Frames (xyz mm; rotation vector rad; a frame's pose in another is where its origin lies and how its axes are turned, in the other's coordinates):
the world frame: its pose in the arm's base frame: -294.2 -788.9 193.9 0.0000 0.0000 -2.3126
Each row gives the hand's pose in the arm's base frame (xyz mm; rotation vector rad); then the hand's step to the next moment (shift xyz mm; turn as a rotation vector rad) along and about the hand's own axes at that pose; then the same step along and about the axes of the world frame.
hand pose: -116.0 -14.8 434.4 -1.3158 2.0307 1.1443
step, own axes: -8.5 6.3 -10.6 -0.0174 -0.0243 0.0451
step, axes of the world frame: 3.3 1.2 14.6 -0.0489 -0.0085 -0.0214
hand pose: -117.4 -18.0 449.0 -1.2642 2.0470 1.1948
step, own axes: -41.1 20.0 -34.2 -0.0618 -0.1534 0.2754
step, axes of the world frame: 0.9 6.5 56.7 -0.2709 -0.0491 -0.1656
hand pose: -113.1 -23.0 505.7 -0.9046 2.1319 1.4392
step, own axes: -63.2 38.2 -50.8 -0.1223 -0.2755 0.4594
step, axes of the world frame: 1.7 26.6 85.6 -0.4707 -0.0619 -0.2766
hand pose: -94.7 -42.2 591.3 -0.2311 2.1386 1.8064
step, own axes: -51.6 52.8 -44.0 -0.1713 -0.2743 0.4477
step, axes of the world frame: 11.7 43.5 73.2 -0.4886 -0.0193 -0.2567
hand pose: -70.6 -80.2 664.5 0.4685 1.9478 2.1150
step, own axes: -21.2 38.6 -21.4 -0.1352 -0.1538 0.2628
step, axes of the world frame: 14.1 30.9 35.3 -0.2986 0.0218 -0.1462
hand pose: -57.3 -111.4 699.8 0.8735 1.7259 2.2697
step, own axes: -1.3 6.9 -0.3 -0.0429 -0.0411 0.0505
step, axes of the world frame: 0.6 3.8 5.9 -0.0621 0.0153 -0.0447
